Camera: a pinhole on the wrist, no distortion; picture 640 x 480 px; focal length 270.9 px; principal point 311.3 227.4 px. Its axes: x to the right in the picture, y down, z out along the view. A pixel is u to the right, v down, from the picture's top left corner.
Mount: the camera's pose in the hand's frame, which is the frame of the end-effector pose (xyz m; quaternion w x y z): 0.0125 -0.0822 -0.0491 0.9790 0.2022 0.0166 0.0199
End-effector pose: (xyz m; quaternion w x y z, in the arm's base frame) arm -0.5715 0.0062 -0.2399 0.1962 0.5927 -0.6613 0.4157
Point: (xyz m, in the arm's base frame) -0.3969 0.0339 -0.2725
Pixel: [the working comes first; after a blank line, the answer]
In the camera's frame: -0.0981 -0.0306 0.1054

59.1 148.9
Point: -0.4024 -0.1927 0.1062
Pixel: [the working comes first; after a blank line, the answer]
In the camera's frame: 0.3244 -0.1566 0.1247

outside the picture
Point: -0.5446 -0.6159 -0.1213
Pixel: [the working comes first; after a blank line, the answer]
In the camera's frame: 0.4471 0.2182 0.4338

590.5 363.7
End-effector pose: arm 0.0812 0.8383 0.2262 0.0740 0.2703 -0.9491 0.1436
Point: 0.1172 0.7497 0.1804
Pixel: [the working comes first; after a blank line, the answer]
In the camera's frame: -0.0121 0.0486 0.1072

280.8 350.1
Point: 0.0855 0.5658 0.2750
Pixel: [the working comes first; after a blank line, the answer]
In the camera's frame: 0.1192 -0.1096 0.1462

532.3 24.3
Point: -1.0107 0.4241 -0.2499
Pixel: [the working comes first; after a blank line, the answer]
In the camera's frame: 1.0094 0.6480 0.5080

outside the picture
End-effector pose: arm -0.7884 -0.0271 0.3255 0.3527 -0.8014 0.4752 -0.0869
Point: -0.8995 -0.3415 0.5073
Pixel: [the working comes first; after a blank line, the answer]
In the camera's frame: 0.1645 0.0056 -0.3132

behind the camera
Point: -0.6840 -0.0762 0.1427
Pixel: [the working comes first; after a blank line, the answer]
In the camera's frame: 0.1206 0.2097 0.1409

outside the picture
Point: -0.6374 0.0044 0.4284
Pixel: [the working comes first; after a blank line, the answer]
In the camera's frame: 0.0159 -0.0683 0.0955

356.4 33.8
